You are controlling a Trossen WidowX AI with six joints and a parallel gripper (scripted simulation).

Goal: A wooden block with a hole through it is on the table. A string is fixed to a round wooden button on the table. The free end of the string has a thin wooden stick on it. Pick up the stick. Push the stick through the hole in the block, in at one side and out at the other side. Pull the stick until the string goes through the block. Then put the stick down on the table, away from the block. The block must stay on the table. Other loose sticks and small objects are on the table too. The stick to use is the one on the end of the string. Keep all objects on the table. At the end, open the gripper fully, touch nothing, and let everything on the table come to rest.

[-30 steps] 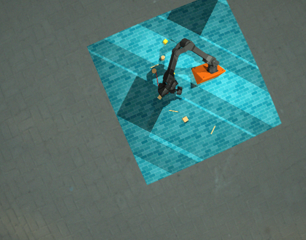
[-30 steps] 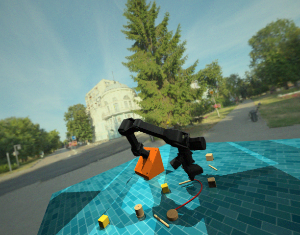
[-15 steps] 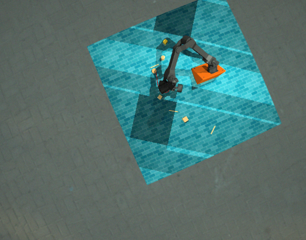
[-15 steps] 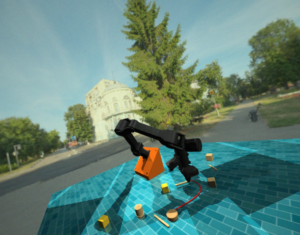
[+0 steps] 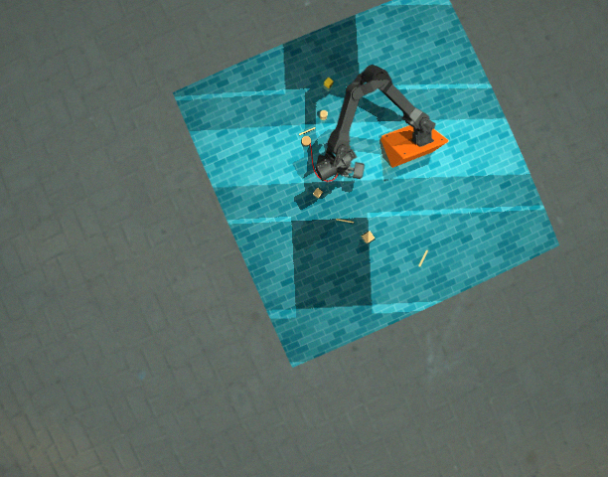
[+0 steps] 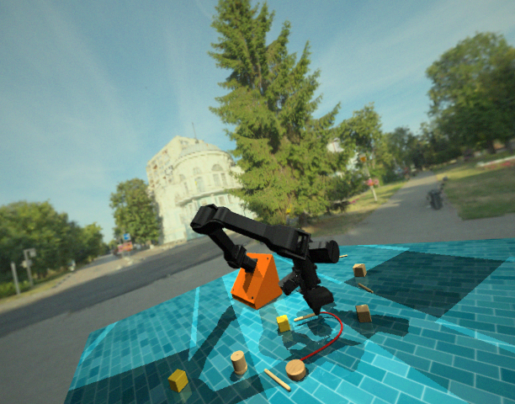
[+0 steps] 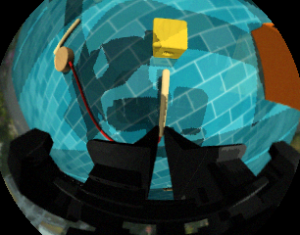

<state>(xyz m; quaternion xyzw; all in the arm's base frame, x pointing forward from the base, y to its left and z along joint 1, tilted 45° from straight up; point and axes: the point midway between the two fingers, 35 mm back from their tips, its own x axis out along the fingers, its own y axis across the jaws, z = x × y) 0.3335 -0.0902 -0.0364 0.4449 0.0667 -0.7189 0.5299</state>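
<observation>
My gripper tip is 6 cm past the yellow cube and 8 cm to the left of it. The rest, counted from my gripper tip: wooden cylinder 4 cm behind, 24 cm to the right; then stick 3 cm ahead, 21 cm to the right, 1 cm below; then round wooden button 7 cm ahead, 17 cm to the right, 1 cm below.
</observation>
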